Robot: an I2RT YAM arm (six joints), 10 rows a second.
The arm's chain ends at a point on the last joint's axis. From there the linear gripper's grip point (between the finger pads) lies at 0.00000 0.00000 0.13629 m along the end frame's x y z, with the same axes.
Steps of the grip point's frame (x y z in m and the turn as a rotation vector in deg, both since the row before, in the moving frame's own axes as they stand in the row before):
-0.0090 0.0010 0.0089 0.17 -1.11 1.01
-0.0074 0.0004 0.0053 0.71 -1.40 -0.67
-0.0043 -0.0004 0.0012 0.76 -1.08 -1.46
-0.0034 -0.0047 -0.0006 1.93 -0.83 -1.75
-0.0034 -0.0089 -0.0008 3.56 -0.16 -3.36
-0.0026 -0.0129 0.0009 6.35 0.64 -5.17
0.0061 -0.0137 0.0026 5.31 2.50 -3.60
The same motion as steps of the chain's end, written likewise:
-0.0064 0.0014 0.0089 0.17 -1.11 1.01
-0.0041 0.0021 0.0054 0.71 -1.40 -0.67
-0.0017 0.0014 0.0012 0.76 -1.08 -1.46
-0.0014 -0.0001 -0.0005 1.93 -0.83 -1.75
-0.0028 -0.0005 -0.0005 3.56 -0.16 -3.36
-0.0034 0.0022 0.0017 6.35 0.64 -5.17
0.0006 -0.0009 0.0033 5.31 2.50 -3.60

